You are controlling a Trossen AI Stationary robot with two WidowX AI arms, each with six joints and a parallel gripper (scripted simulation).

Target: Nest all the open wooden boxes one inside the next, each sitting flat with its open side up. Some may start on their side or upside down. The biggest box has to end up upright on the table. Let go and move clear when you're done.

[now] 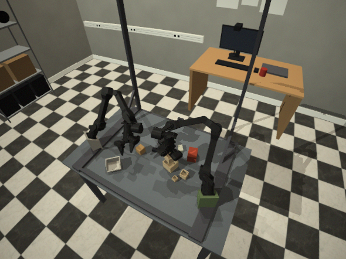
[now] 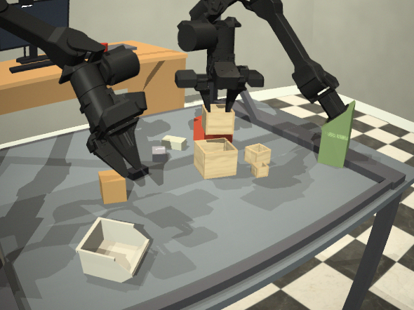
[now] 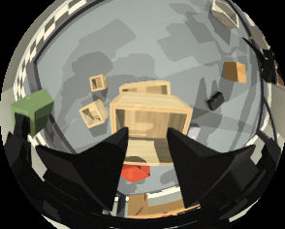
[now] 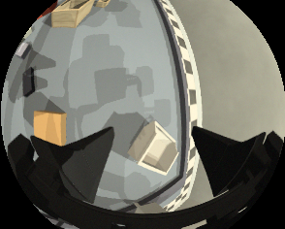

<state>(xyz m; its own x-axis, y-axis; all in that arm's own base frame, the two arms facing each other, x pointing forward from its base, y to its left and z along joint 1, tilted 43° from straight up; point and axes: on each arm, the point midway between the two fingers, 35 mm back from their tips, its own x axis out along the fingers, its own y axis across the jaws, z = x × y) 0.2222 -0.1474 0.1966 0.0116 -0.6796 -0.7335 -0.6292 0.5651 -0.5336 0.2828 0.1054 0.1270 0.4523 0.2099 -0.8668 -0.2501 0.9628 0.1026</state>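
Right now my right hand is 10 cm past the orange cube, 2 cm to the right of it and 12 cm above it. Round my right hand: white bin 9 cm ahead, 7 cm to the right, 11 cm below; black block 16 cm behind, 11 cm to the left, 13 cm below; grey piece 22 cm behind, 20 cm to the left, 13 cm below.
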